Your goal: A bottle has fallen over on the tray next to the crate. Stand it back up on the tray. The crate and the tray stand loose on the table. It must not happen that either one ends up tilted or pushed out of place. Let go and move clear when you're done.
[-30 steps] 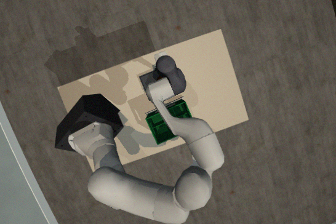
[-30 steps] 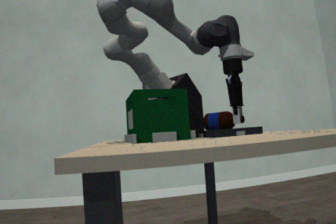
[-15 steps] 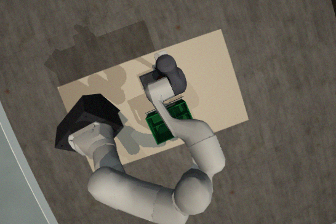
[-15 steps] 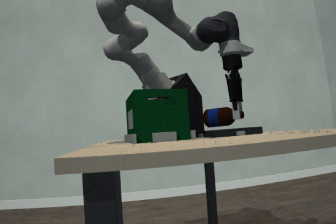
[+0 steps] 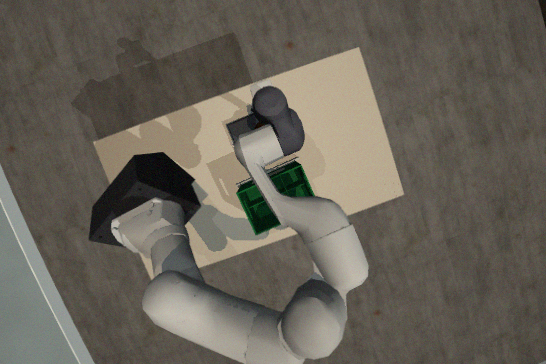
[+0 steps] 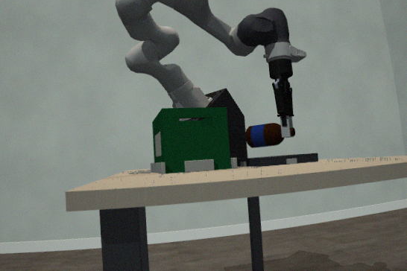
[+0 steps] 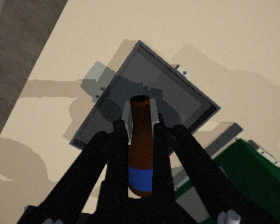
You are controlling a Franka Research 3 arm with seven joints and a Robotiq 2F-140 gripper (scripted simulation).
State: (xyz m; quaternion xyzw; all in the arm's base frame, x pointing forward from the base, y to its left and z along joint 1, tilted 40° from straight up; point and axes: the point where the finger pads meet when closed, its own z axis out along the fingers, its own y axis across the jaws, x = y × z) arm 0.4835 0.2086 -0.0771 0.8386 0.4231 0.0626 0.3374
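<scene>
Now: hand 4 cm to the left of the bottle, 4 cm past it and 2 cm above it. Round my hand: dark grey tray (10 cm below, 5 cm behind, 4 cm to the right); green crate (31 cm to the right, 7 cm behind, 3 cm below).
</scene>
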